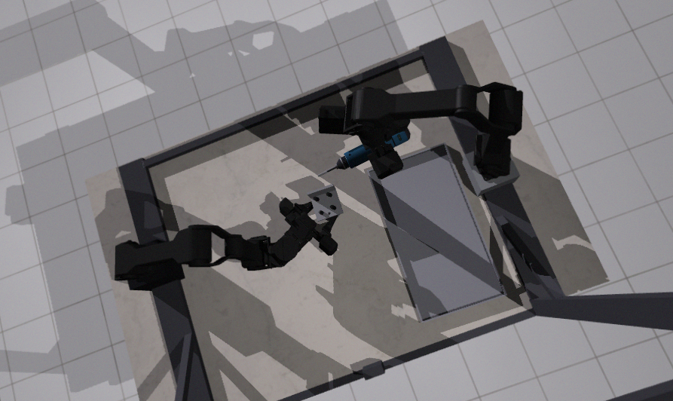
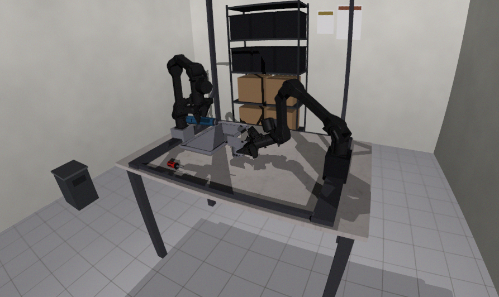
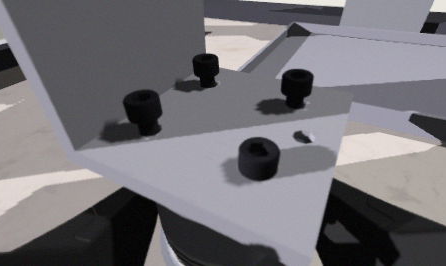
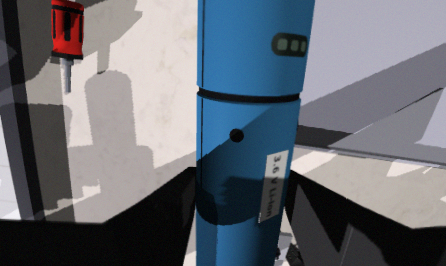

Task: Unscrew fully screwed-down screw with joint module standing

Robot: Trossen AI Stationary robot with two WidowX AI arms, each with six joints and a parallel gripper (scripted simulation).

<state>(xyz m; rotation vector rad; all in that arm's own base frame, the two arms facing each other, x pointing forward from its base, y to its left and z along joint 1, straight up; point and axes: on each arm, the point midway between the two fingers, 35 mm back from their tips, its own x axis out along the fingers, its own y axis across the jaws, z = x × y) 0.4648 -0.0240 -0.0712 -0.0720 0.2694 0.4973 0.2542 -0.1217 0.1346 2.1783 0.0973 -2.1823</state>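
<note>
The screw is 1 cm to the right of my left hand and 3 cm above it. From my left hand the other things lie so: grey bracket: 1 cm ahead, 2 cm to the right, 3 cm above; bit: 6 cm ahead, 5 cm to the right, 14 cm above; joint module: 1 cm ahead, 2 cm to the right, 1 cm below.
</note>
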